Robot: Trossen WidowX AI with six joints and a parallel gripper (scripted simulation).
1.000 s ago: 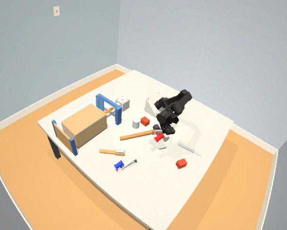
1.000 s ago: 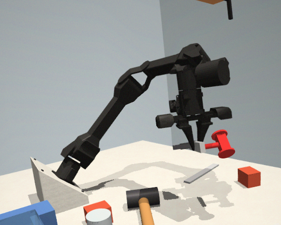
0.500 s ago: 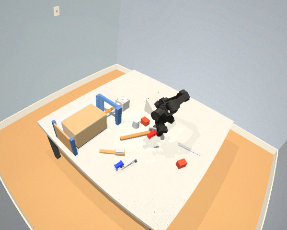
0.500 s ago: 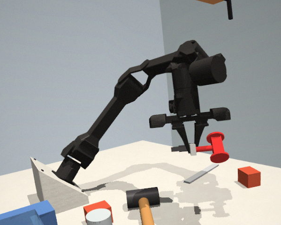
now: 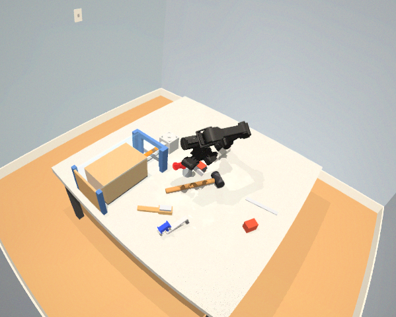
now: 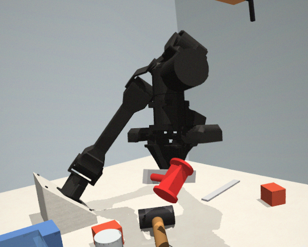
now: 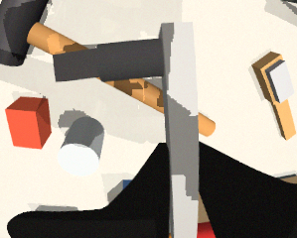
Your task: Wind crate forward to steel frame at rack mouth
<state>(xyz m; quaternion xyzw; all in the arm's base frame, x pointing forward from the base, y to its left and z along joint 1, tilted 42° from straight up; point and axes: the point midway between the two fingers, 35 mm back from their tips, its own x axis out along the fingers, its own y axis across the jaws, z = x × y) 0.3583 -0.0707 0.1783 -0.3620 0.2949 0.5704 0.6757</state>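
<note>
The grey crank bar lies 1 cm ahead of my gripper tip, 1 cm to the right of it and 1 cm above it. Round my gripper tip: blue-gripped crank: 25 cm ahead, 8 cm to the left, 14 cm below; then wooden scraper: 22 cm ahead, 5 cm to the right, 16 cm below; then red knob: 4 cm ahead, 5 cm to the right, 3 cm above.
</note>
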